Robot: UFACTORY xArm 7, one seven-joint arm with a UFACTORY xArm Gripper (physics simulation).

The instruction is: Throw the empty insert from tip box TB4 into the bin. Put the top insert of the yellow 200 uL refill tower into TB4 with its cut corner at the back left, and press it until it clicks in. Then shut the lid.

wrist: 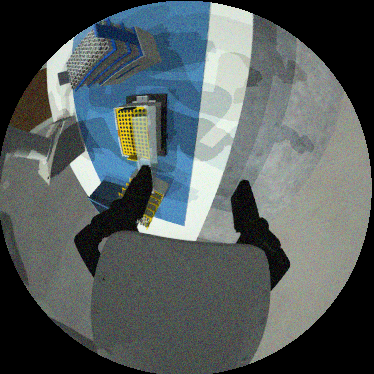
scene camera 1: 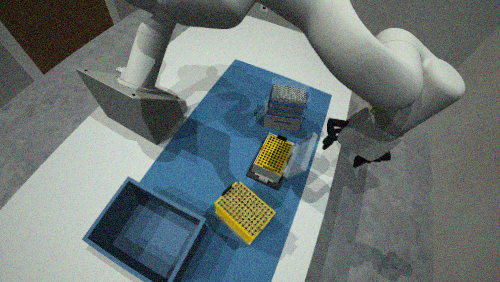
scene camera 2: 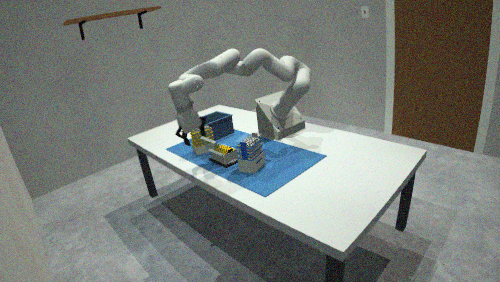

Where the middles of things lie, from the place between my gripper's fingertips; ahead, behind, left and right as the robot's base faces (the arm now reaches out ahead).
Scene:
My gripper is now 18 cm to the right of the tip insert tower [scene camera 1: 288,100], 17 cm past it and 9 cm above it. From my hand the other things lie so: dark blue bin [scene camera 1: 139,227]: 36 cm behind, 33 cm to the right, 11 cm below; then clear lid [scene camera 1: 301,154]: 9 cm behind, 6 cm below.

